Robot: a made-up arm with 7 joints.
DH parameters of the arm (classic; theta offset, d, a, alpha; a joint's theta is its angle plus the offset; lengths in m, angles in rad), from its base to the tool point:
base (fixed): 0 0.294 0.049 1.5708
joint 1: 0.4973 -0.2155 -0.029 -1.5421
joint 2: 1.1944 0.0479 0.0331 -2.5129
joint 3: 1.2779 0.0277 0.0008 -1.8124
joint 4: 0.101 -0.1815 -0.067 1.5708
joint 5: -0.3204 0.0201 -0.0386 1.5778
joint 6: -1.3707 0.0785 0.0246 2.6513
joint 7: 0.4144 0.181 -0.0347 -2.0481
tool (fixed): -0.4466 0.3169 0 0
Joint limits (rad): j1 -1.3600..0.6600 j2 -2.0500..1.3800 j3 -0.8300..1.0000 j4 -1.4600..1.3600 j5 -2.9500..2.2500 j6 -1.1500..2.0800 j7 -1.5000..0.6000
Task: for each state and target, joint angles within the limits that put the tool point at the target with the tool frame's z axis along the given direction. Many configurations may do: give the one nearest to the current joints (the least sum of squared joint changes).
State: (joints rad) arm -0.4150 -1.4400 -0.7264 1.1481 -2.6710 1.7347 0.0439
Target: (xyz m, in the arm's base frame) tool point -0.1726 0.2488 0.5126 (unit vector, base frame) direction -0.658 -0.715 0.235
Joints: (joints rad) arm -0.6188 -0.6998 -0.7462 0.6168 -2.2674 1.9724 -0.0531
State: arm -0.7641 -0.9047 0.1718 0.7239 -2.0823 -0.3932 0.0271
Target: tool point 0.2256 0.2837 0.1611 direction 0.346 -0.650 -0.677
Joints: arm -0.5752 -0.4950 -0.5180 0.8360 -2.6308 -0.3364 0.3012
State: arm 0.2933 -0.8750 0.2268 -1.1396 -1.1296 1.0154 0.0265
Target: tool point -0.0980 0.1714 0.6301 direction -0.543 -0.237 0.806
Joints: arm 0.2997 -0.7835 0.2949 -1.0242 -0.7974 0.8102 -0.0678
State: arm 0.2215 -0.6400 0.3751 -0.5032 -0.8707 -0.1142 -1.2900
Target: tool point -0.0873 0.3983 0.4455 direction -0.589 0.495 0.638
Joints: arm -0.0945 -1.0218 0.8616 -0.0307 -1.4304 -0.5568 -0.8664
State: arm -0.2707 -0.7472 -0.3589 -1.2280 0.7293 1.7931 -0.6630
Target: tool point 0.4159 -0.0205 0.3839 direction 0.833 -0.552 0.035
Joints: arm -0.4020 -1.3966 0.1194 -1.3179 0.0757 1.6376 -0.2300
